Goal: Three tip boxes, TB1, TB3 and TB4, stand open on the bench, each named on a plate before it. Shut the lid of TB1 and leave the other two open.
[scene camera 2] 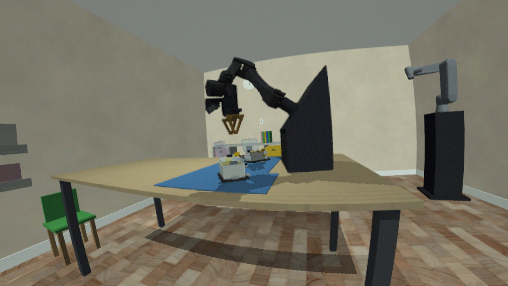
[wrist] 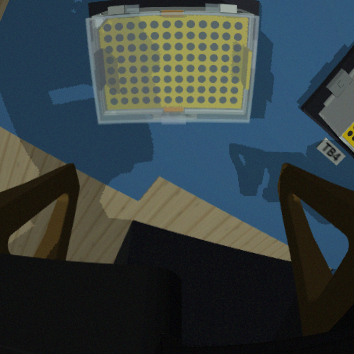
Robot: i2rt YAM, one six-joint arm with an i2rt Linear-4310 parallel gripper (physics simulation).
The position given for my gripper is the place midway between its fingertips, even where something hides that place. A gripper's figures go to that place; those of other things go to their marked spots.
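Clear lid [wrist: 172,69], 21 cm from the lens. My gripper [wrist: 177,174], 13 cm from the lens.
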